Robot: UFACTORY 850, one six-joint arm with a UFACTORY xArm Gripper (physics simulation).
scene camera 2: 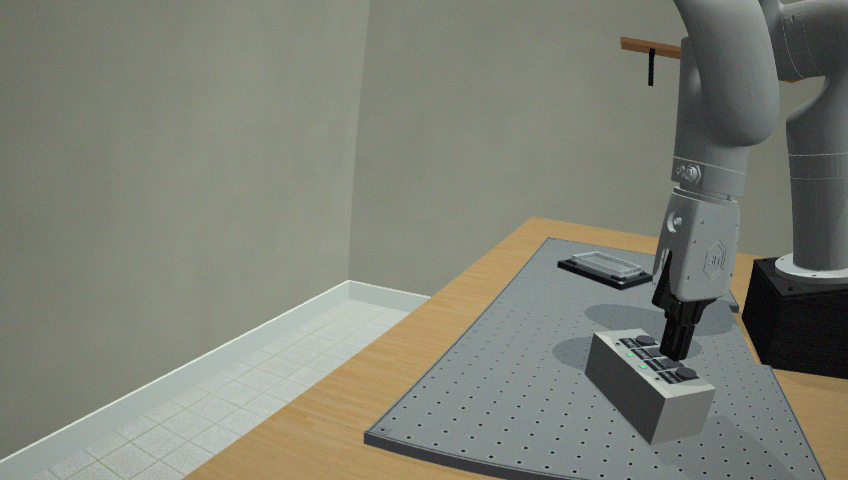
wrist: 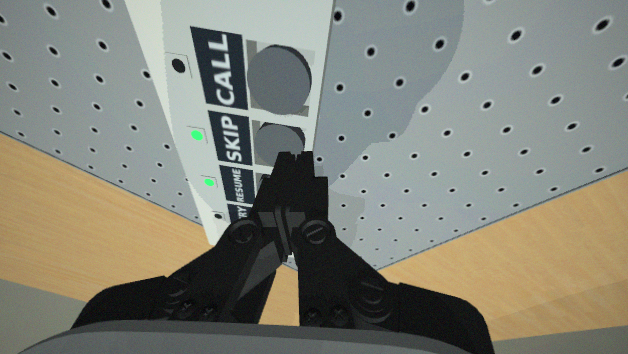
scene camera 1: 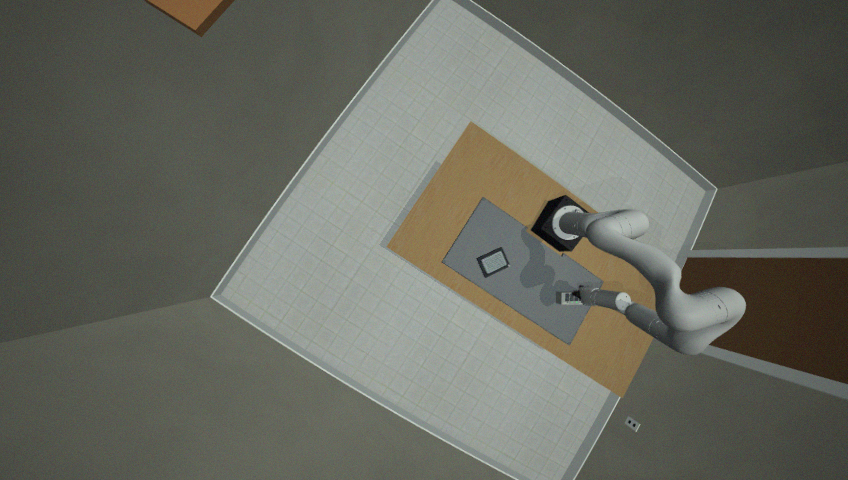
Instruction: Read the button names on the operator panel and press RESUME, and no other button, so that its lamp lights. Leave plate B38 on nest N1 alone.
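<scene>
The light grey operator panel (scene camera 1: 560, 298) (scene camera 2: 624, 386) (wrist: 270, 15) stands on the pegboard. In the wrist view its labels read CALL (wrist: 225, 70), SKIP (wrist: 231, 137), RESUME (wrist: 238, 185) and a partly hidden "TRY". The SKIP lamp (wrist: 197, 135) and RESUME lamp (wrist: 209, 182) are lit green; the CALL lamp (wrist: 178, 65) and the fourth lamp (wrist: 218, 216) are dark. My gripper (scene camera 1: 576, 293) (scene camera 2: 673, 356) (wrist: 299, 174) is shut and empty, its tips at the panel's middle buttons. They overlap the SKIP button (wrist: 278, 141) and hide most of the RESUME button; exact contact is unclear. Plate B38 (scene camera 1: 493, 262) (scene camera 2: 605, 264) sits on nest N1 (scene camera 2: 595, 277).
The grey pegboard (scene camera 1: 470, 237) (scene camera 2: 464, 404) (wrist: 410, 165) lies on the wooden table (scene camera 1: 416, 231) (scene camera 2: 333, 386). The arm's black base block (scene camera 1: 544, 228) (scene camera 2: 791, 333) stands beside the pegboard. A brown wall shelf (scene camera 2: 639, 45) shows behind the arm in scene camera 2.
</scene>
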